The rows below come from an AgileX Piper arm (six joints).
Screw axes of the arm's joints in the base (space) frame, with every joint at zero. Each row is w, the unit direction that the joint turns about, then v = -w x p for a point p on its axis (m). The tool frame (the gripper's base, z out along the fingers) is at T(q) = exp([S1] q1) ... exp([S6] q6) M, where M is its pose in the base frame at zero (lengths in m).
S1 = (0, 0, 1, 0, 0, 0)
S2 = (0, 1, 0, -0.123, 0, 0)
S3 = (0, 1, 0, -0.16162, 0, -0.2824)
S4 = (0.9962, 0, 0.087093, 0, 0.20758, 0)
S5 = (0, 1, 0, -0.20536, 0, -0.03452)
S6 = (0.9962, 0, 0.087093, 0, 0.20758, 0)
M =
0.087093 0 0.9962 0.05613
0 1 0 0
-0.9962 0 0.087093 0.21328
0 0 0 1
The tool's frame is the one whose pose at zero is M.
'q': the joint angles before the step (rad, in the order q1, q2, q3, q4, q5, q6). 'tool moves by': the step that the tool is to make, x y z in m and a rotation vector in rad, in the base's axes. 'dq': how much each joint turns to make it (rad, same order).
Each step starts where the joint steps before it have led.
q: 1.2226, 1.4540, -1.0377, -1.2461, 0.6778, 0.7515
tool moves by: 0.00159, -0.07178, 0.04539, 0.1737, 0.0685, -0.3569
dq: -0.0594, -0.2020, 0.0000, 0.1519, 0.2650, 0.0586
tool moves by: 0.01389, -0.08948, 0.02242, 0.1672, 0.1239, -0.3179
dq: -0.3001, -0.1851, 0.0064, 0.2461, 0.0672, -0.0938
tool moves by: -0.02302, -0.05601, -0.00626, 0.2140, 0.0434, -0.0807
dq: -0.2615, -0.2065, 0.1135, 0.2840, -0.1181, -0.1349
